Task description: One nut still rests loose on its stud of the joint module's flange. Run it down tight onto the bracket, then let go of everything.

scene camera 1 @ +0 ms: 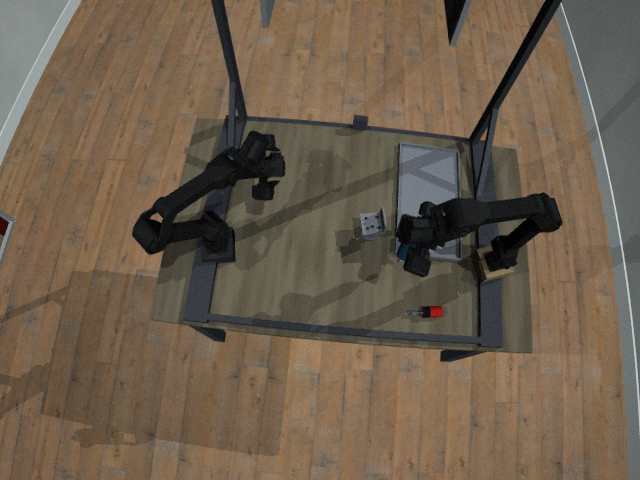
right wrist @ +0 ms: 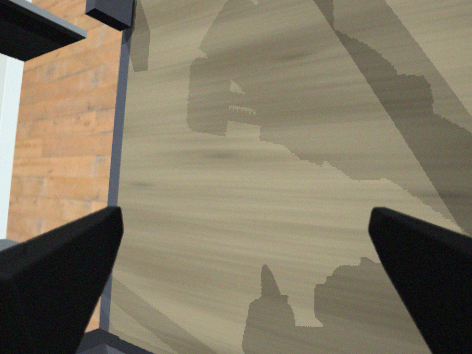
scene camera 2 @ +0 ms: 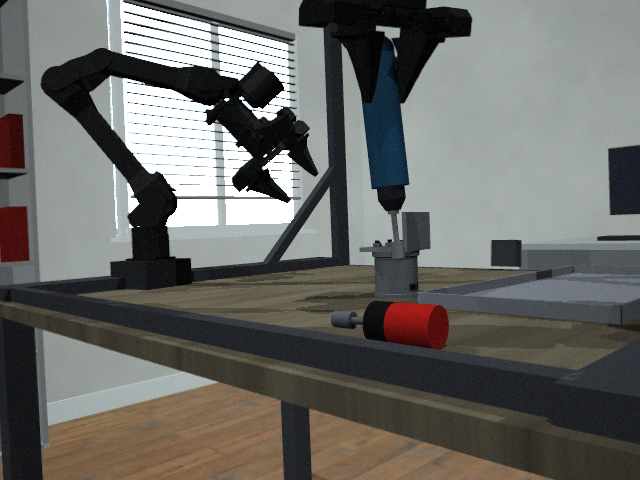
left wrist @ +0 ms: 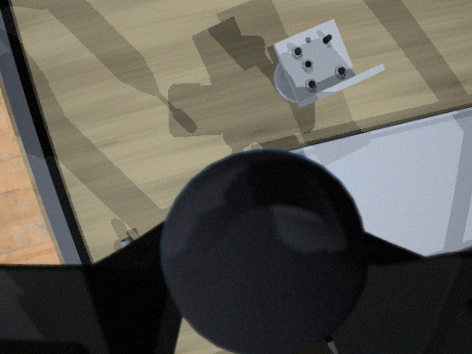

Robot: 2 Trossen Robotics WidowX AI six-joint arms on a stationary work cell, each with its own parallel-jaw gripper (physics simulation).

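Seen in the pictures: left gripper, fingertip midpoint: (scene camera 2: 384, 103); right gripper, fingertip midpoint: (right wrist: 248, 219) (scene camera 2: 303, 188); left arm's base at its link origin: (scene camera 1: 495, 260); right arm's base at its link origin: (scene camera 1: 216, 243) (scene camera 2: 150, 259).
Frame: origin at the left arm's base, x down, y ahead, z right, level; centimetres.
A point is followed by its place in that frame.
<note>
The grey joint module (scene camera 2: 395, 279) {x 4.0, y 34.8, z 17.9 cm} (left wrist: 284, 89) {x 4.5, y 35.4, z 17.8 cm} stands upright on the table, with the angled bracket (scene camera 1: 368, 225) {x -0.2, y 37.0, z 20.2 cm} (scene camera 2: 416, 230) {x -2.2, y 32.3, z 19.5 cm} (left wrist: 320, 55) {x -0.2, y 36.2, z 21.3 cm} on its flange. Several studs poke through the bracket; dark nuts show at most. One stud (left wrist: 327, 38) {x -1.0, y 37.2, z 22.4 cm} looks longer and darker; whether its nut sits raised is unclear. My left gripper (scene camera 2: 385, 100) {x -16.2, y 31.1, z 6.3 cm} is shut on the blue nut driver (scene camera 1: 403, 251) {x -14.9, y 33.1, z 5.4 cm} (scene camera 2: 386, 144) {x -11.5, y 30.5, z 4.9 cm} (left wrist: 265, 260), held nearly upright, socket down. In scene camera 2 its socket overlaps the bracket; contact cannot be told. My right gripper (scene camera 2: 302, 187) {x -10.4, y 60.6, z 41.0 cm} (right wrist: 248, 219) {x -10.4, y 60.6, z 41.0 cm} is open, empty and well away.
A red driver (scene camera 1: 435, 311) {x 3.1, y 23.4, z -10.2 cm} (scene camera 2: 413, 324) {x 4.3, y 22.7, z -11.8 cm} lies near the table's front edge. A shallow grey tray (scene camera 1: 413, 178) {x 6.0, y 15.4, z 36.2 cm} (scene camera 2: 563, 305) {x 5.1, y 13.8, z 5.6 cm} (left wrist: 400, 185) {x 6.0, y 15.5, z 26.0 cm} lies at the right of the module in scene camera 1. Dark frame posts and rails border the table.
</note>
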